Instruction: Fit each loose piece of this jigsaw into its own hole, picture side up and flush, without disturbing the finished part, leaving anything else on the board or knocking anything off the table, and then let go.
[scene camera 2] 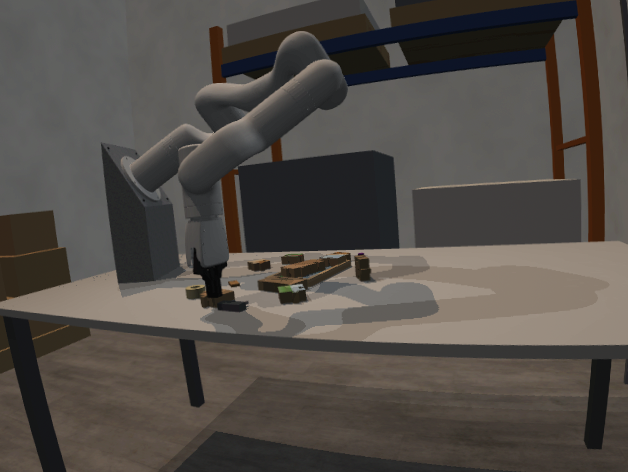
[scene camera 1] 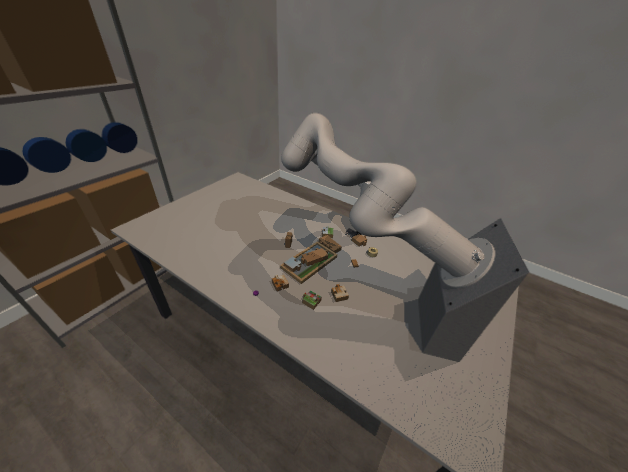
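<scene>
The jigsaw board lies flat mid-table with a finished picture part; a brown piece rests loose on top of it, and another sits at its far corner. Loose pieces lie around it: a green-topped one, an upright brown one, and three at the front. My gripper is shut and empty, with its tips down on a brown piece. In scene camera 1 the arm hides the gripper.
A yellow ring, a small orange block and a dark flat thing lie near the gripper. A purple ball sits near the table's front edge. The robot's grey base stands at the table's end.
</scene>
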